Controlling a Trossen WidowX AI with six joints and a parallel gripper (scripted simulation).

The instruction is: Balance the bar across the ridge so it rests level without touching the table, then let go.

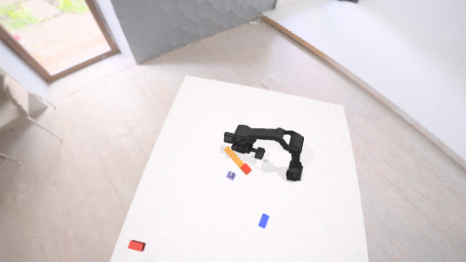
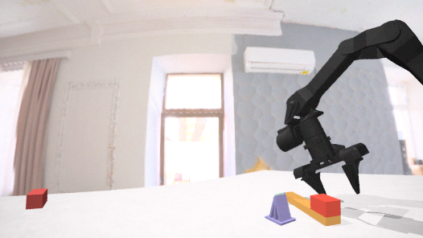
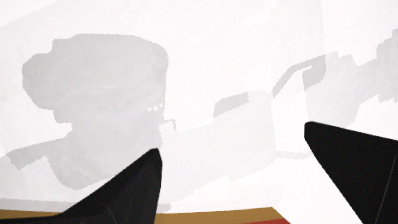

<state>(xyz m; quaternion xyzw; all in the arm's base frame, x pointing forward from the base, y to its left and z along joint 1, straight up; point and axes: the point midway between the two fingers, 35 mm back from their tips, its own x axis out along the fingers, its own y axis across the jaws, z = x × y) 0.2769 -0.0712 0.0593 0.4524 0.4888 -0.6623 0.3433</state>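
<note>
My gripper tip is 14 cm to the right of the ridge, 9 cm short of it and 3 cm below it. Round my gripper tip: blue block (34 cm to the left, 12 cm behind, 2 cm below); then red block (57 cm to the left, 48 cm ahead, 1 cm below).
</note>
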